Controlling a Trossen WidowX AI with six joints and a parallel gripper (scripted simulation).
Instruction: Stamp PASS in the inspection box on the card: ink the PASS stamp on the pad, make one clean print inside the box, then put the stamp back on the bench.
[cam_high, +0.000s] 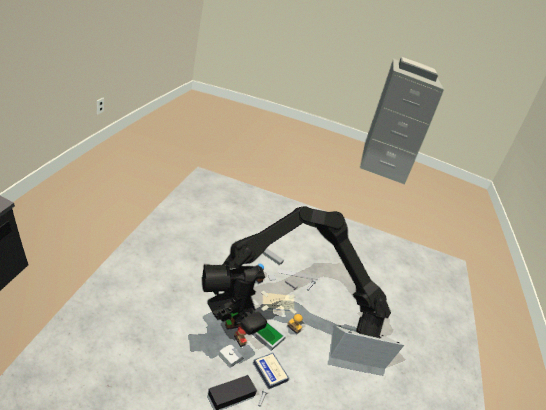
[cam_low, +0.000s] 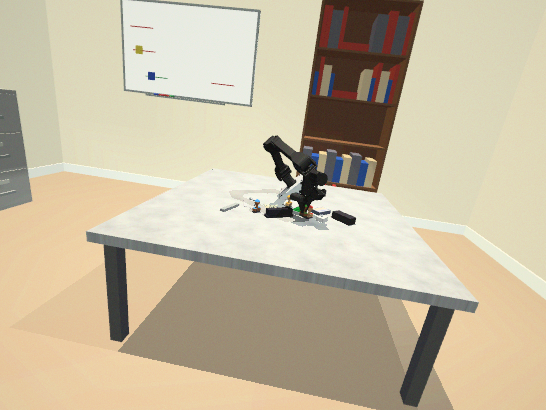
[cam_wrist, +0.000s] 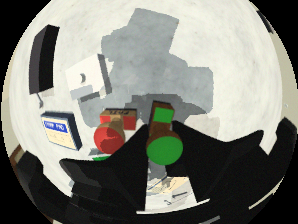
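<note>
The green-knob stamp lies right at my gripper tip. Also, from my gripper tip: long black block (12 cm to the right, 2 cm below); green ink pad (10 cm behind, 3 cm below, 2 cm to the right); red-knob stamp (3 cm to the left, 3 cm behind, 2 cm below).
</note>
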